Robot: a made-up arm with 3 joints. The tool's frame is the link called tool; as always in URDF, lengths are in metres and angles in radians.
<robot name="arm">
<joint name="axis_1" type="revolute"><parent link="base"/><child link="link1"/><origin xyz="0.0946 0.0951 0.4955" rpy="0 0 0"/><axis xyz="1 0 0"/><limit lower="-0.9" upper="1.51" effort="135" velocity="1.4"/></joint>
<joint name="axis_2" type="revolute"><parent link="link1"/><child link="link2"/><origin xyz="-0.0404 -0.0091 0.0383" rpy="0 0 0"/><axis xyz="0 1 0"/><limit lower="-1.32" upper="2.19" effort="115" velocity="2.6"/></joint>
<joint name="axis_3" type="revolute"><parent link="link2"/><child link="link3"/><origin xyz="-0.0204 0.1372 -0.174" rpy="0 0 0"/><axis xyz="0.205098 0.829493 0.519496"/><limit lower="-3.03" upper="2.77" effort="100" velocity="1.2"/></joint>
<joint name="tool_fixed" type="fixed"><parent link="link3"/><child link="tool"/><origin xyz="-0.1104 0.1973 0.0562" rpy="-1.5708 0 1.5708"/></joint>
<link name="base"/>
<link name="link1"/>
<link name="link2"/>
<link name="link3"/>
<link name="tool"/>
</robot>
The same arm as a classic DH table. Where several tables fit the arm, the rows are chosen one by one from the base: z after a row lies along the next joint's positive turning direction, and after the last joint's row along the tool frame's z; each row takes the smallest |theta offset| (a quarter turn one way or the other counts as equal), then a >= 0, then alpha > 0; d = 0 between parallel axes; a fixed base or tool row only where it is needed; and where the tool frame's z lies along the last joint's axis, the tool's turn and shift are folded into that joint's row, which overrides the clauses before.
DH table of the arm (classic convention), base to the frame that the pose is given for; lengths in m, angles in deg. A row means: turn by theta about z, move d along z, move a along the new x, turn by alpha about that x. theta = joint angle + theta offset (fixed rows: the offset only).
base (fixed): theta_offset 90.00, d 0.4955, a 0.0951, alpha 90.00
axis_1: theta_offset 90.00, d 0.0542, a 0.0383, alpha 90.00
axis_2: theta_offset -68.46, d 0.3796, a -0.0449, alpha -33.95
axis_3: theta_offset 71.87, d -0.1019, a -0.0571, alpha 101.84
tool (fixed): theta_offset 122.06, d 0.1517, a 0.0000, alpha 0.00
Joint limits (deg, base to tool): -51.57..86.52 -75.63..125.48 -173.61..158.71

